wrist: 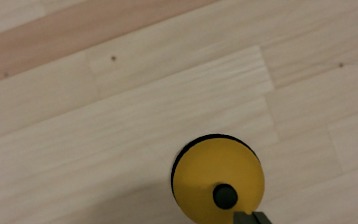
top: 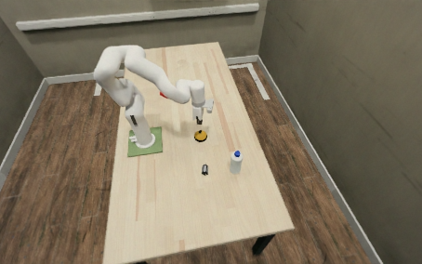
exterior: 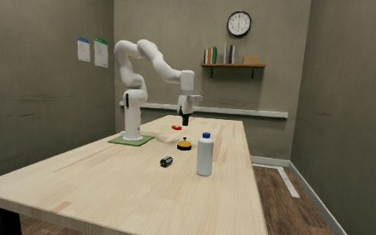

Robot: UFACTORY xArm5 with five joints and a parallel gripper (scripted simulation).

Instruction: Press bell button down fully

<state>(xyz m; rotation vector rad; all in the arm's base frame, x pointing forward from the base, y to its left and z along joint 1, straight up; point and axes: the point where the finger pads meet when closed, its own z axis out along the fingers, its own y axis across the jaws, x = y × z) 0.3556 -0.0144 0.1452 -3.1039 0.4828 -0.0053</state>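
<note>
My hand is 110 mm above the bell. From my hand the other things lie so: red tin 210 mm behind, 470 mm to the left, 140 mm below.
</note>
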